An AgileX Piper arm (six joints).
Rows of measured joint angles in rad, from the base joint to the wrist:
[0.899, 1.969, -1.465, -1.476, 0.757, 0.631]
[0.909, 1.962, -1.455, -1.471, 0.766, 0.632]
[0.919, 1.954, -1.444, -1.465, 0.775, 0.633]
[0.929, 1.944, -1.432, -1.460, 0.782, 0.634]
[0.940, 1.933, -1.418, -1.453, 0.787, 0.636]
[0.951, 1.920, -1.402, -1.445, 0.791, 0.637]
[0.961, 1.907, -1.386, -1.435, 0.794, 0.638]
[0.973, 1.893, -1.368, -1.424, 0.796, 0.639]
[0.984, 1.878, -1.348, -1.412, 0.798, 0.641]
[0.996, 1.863, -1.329, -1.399, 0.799, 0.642]
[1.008, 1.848, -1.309, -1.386, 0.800, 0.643]
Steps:
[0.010, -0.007, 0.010, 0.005, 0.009, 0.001]
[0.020, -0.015, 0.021, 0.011, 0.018, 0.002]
[0.030, -0.025, 0.033, 0.016, 0.025, 0.003]
[0.041, -0.036, 0.047, 0.023, 0.030, 0.005]
[0.052, -0.049, 0.063, 0.031, 0.034, 0.006]
[0.062, -0.062, 0.079, 0.041, 0.037, 0.007]
[0.074, -0.076, 0.097, 0.052, 0.039, 0.008]
[0.085, -0.091, 0.117, 0.064, 0.041, 0.010]
[0.097, -0.106, 0.136, 0.077, 0.042, 0.011]
[0.109, -0.121, 0.156, 0.090, 0.043, 0.012]

